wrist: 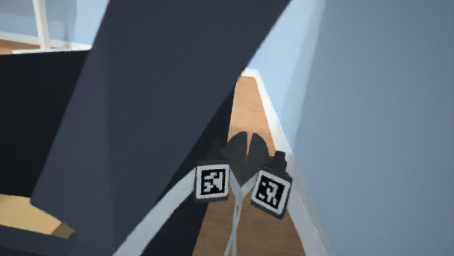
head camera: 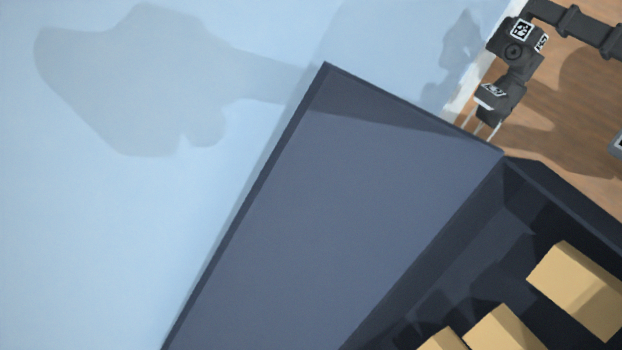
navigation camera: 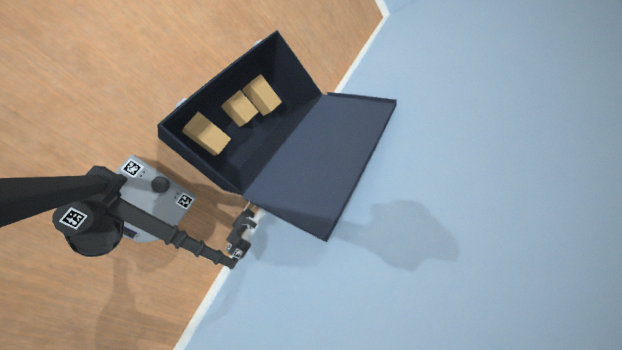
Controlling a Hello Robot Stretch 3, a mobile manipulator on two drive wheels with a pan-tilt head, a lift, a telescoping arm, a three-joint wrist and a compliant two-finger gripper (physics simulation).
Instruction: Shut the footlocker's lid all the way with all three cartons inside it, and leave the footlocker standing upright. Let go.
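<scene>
The dark blue footlocker (head camera: 565,195) (navigation camera: 200,161) stands upright on the floor near the wall. Its lid (head camera: 350,210) (navigation camera: 325,160) (wrist: 165,90) is wide open and tilts back toward the wall. Three tan cartons lie inside: one (head camera: 580,285) (navigation camera: 206,134) at the end nearer the robot, a middle one (head camera: 500,330) (navigation camera: 240,108), and one (head camera: 442,342) (navigation camera: 262,95) beside it. Part of a carton (wrist: 30,215) shows in the wrist view. My gripper (wrist: 246,151) is shut and empty, between lid and wall. In the head view, the lid's near side edge hides its fingertips.
The pale blue wall (head camera: 125,225) (navigation camera: 500,175) (wrist: 390,125) runs behind the lid, with a white baseboard (navigation camera: 200,305) (wrist: 305,220) along the wooden floor (navigation camera: 75,100). The robot's base (navigation camera: 150,205) stands beside the footlocker's near end. The arm (navigation camera: 150,220) reaches to the wall side.
</scene>
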